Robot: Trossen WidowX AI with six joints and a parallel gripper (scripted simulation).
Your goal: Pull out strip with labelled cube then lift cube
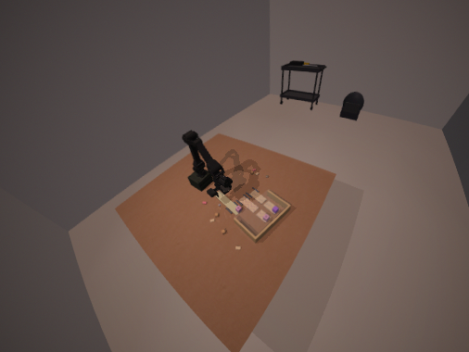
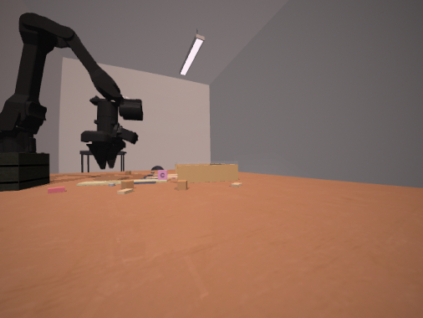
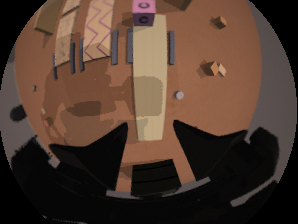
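Right now the one-piece strip is 50 mm ahead of my gripper tip, 20 mm to the right of it and 40 mm below it.
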